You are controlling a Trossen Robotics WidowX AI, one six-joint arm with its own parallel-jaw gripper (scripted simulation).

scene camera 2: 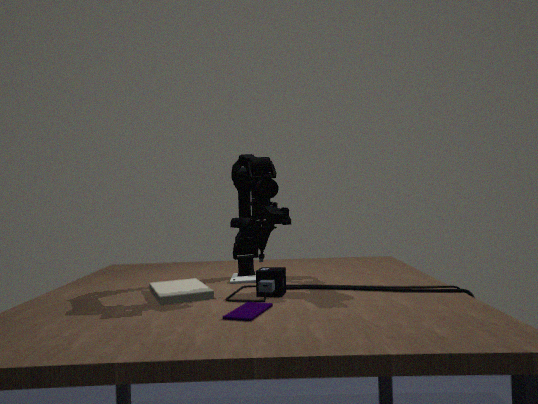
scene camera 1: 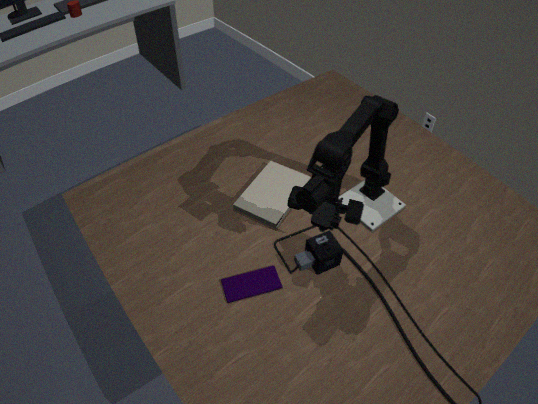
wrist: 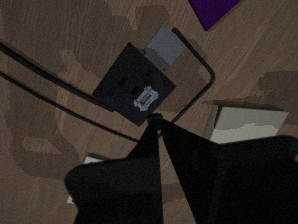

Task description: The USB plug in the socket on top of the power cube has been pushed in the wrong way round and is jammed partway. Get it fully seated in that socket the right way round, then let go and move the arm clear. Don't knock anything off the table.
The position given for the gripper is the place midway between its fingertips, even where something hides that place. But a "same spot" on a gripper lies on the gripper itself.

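A pale flat box shows in scene camera 2 (pixel 165 292), as does the gripper. Scene camera 1 shows the gripper and the box. The gripper is visible in the wrist view (pixel 157 124), together with the box. On the gripper, (scene camera 2: pixel 278 211) and (scene camera 1: pixel 326 217) are the same spot. On the pale flat box, (scene camera 1: pixel 266 199) and (wrist: pixel 242 138) are the same spot.
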